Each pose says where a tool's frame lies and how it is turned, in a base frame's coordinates. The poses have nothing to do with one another.
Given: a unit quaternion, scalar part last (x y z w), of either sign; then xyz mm.
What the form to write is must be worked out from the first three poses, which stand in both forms.
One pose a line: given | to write
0.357, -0.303, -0.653, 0.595, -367, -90, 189 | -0.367, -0.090, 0.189, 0.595, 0.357, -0.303, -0.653
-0.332, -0.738, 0.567, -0.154, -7, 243, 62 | -0.007, 0.243, 0.062, 0.154, 0.332, 0.738, -0.567
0.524, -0.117, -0.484, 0.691, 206, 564, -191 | 0.206, 0.564, -0.191, 0.691, 0.524, -0.117, -0.484
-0.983, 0.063, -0.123, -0.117, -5, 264, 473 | -0.005, 0.264, 0.473, 0.117, 0.983, -0.063, 0.123
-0.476, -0.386, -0.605, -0.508, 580, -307, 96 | 0.580, -0.307, 0.096, 0.508, 0.476, 0.386, 0.605
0.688, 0.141, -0.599, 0.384, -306, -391, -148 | -0.306, -0.391, -0.148, 0.384, 0.688, 0.141, -0.599
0.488, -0.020, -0.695, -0.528, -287, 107, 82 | -0.287, 0.107, 0.082, 0.528, -0.488, 0.020, 0.695
